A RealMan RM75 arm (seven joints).
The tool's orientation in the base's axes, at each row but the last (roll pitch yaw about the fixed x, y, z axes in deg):
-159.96 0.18 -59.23
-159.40 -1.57 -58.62
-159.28 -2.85 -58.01
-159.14 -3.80 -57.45
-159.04 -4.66 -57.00
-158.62 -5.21 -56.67
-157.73 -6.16 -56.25
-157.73 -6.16 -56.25
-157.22 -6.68 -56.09
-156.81 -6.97 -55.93
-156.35 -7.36 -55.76
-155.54 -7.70 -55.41
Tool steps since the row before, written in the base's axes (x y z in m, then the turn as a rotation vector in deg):
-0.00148 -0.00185 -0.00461 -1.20 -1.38 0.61
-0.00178 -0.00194 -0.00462 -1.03 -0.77 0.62
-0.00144 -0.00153 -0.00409 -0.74 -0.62 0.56
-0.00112 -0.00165 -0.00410 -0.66 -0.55 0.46
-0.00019 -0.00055 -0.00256 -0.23 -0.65 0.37
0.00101 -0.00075 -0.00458 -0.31 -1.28 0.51
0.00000 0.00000 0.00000 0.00 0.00 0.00
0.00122 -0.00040 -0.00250 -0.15 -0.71 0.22
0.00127 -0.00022 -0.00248 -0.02 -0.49 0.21
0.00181 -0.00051 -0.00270 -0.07 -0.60 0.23
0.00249 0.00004 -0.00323 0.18 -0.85 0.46
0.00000 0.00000 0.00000 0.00 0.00 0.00
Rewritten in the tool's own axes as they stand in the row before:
0.00085 0.00366 0.00357 0.57 1.42 -1.17
0.00060 0.00400 0.00345 0.14 0.98 -1.03
0.00033 0.00336 0.00313 0.16 0.70 -0.86
0.00051 0.00319 0.00322 0.14 0.64 -0.73
0.00015 0.00135 0.00225 0.45 0.39 -0.51
0.00076 0.00130 0.00450 0.94 0.74 -0.75
0.00000 0.00000 0.00000 0.00 0.00 0.00
0.00074 0.00025 0.00270 0.53 0.42 -0.35
0.00060 0.00014 0.00273 0.42 0.20 -0.26
0.00110 0.00001 0.00310 0.48 0.29 -0.31
0.00094 -0.00055 0.00393 0.86 0.16 -0.46
0.00000 0.00000 0.00000 0.00 0.00 0.00

